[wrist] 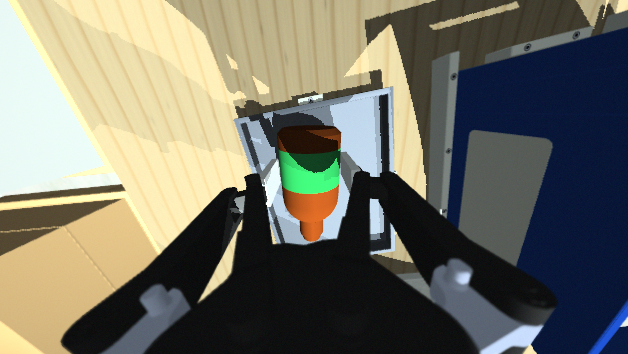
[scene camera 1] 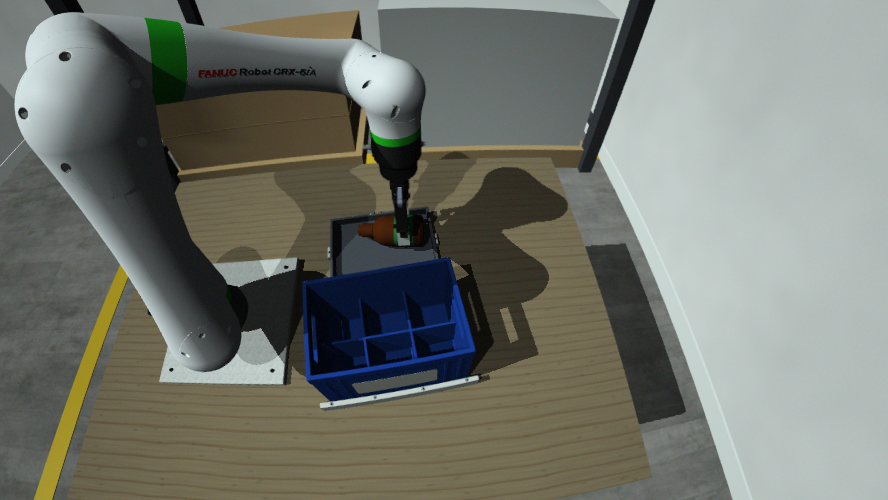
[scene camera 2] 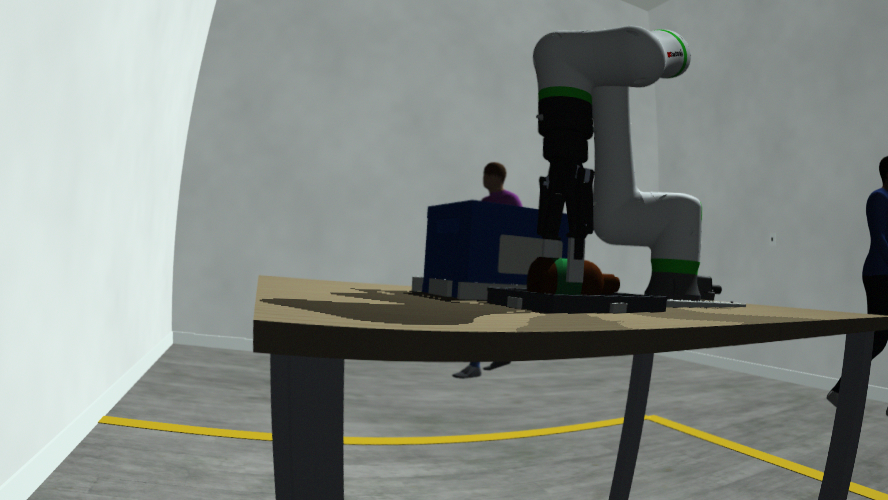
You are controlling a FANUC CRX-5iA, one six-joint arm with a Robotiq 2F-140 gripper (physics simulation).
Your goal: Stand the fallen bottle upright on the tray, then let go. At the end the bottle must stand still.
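Seen in the pictures: gripper, fingertip midpoint: [wrist: 310,165] [scene camera 1: 403,230] [scene camera 2: 560,281]; arm's base at its link origin: [scene camera 2: 672,298].
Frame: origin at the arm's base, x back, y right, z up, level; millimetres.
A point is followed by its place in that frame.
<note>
The brown bottle [scene camera 1: 380,231] {x -381, y -195, z 58 mm} [scene camera 2: 594,277] {x -390, y -254, z 42 mm} [wrist: 311,200] {x -403, y -217, z 69 mm} with a green band lies on its side on the grey tray [scene camera 1: 372,259] {x -357, y -160, z -5 mm} [scene camera 2: 596,303] {x -407, y -296, z 4 mm} [wrist: 357,120] {x -482, y -153, z -5 mm}. Its neck points left, toward the arm's base, in scene camera 1 and down in the wrist view. My gripper [scene camera 1: 404,232] {x -432, y -218, z 33 mm} [scene camera 2: 563,262] {x -432, y -218, z 33 mm} [wrist: 310,165] {x -432, y -218, z 33 mm} points down over it and is shut on the bottle, with one pale fingertip on each side of the body around the green band. The near finger hides part of the band in scene camera 2.
A blue divided crate [scene camera 1: 385,288] {x -409, y -19, z 105 mm} [scene camera 2: 456,248] {x -541, y -1, z 79 mm} [wrist: 495,105] {x -495, y -42, z 64 mm} stands close beside the tray, with a white rail [scene camera 1: 400,392] {x -437, y 163, z 20 mm} along its far side from the tray. A cardboard box [scene camera 1: 267,127] [wrist: 65,260] and a grey block [scene camera 1: 490,80] are behind the table. Two people show in scene camera 2.
</note>
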